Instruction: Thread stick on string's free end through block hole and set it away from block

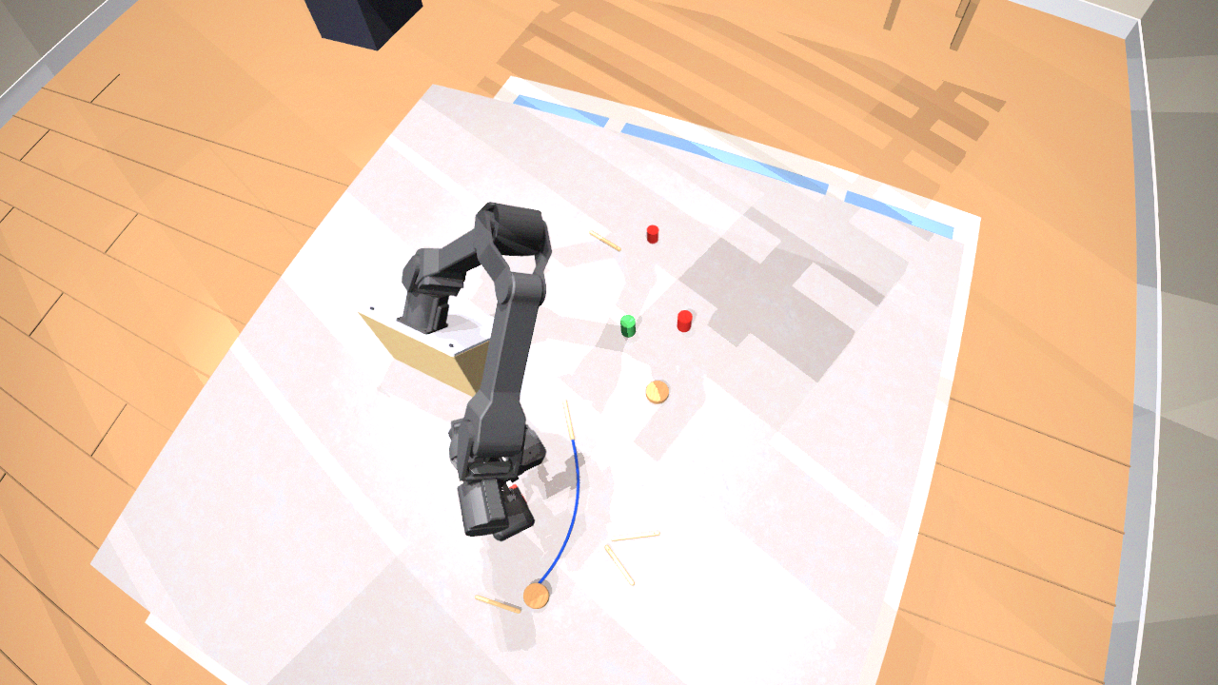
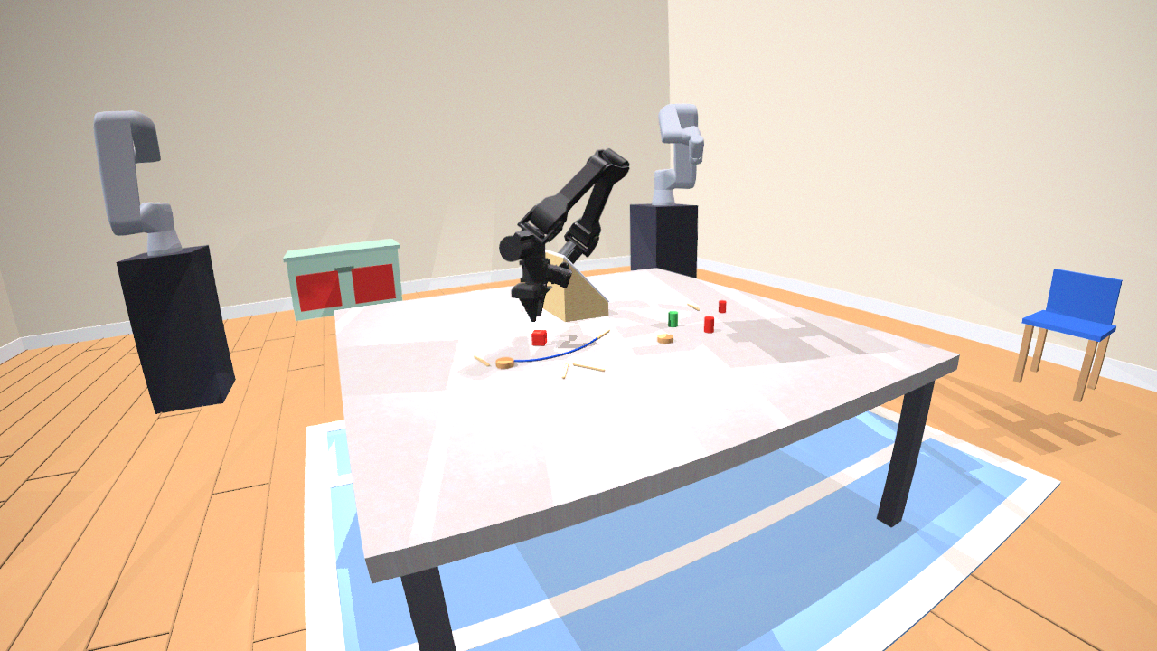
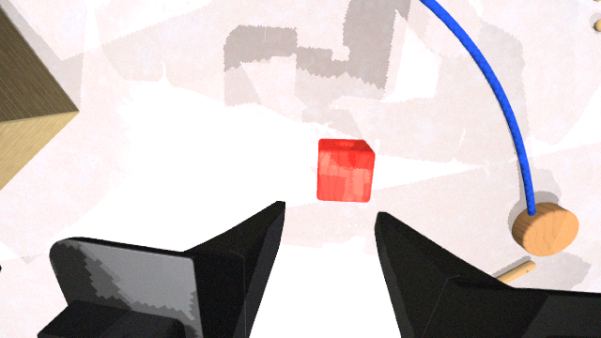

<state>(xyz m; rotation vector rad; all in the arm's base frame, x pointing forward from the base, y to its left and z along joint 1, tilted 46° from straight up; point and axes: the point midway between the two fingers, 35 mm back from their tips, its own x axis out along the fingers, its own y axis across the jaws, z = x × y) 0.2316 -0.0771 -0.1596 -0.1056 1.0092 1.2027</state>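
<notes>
Right now the red cube is 1 cm ahead of my gripper tip and 4 cm below it. Also, from my gripper tip: green cylinder: 5 cm ahead, 37 cm to the left, 4 cm below; then round wooden button: 12 cm ahead, 12 cm to the right, 5 cm below; then thin wooden stick: 4 cm ahead, 16 cm to the left, 6 cm below.
</notes>
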